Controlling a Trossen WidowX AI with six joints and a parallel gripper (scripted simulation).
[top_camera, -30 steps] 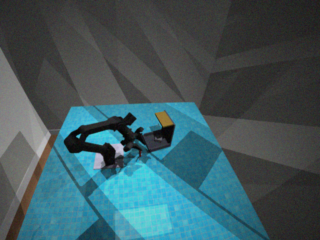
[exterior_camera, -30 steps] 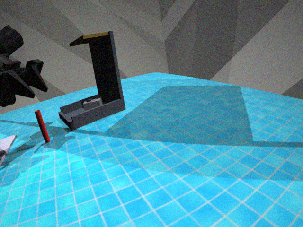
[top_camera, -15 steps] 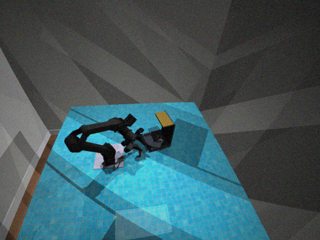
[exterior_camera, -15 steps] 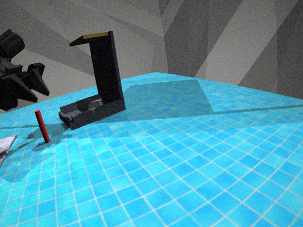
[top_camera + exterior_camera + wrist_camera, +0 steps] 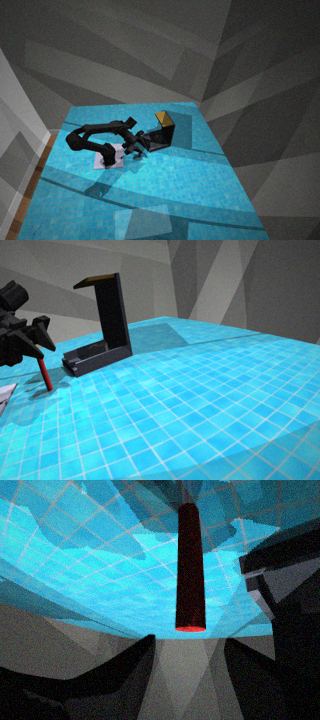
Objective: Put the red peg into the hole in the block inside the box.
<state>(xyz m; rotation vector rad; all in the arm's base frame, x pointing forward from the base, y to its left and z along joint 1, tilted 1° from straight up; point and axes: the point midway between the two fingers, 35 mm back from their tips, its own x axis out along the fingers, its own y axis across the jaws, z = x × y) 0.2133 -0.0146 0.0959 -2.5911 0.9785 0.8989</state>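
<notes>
The red peg is 40 mm below my gripper tip, 20 mm to the left of it and 20 mm behind it. The rest, counted from my gripper tip: box back wall 210 mm ahead, 110 mm to the left, 40 mm above; box floor 130 mm ahead, 110 mm to the left, 80 mm below; yellow-topped roof 170 mm ahead, 140 mm above, 110 mm to the left.
</notes>
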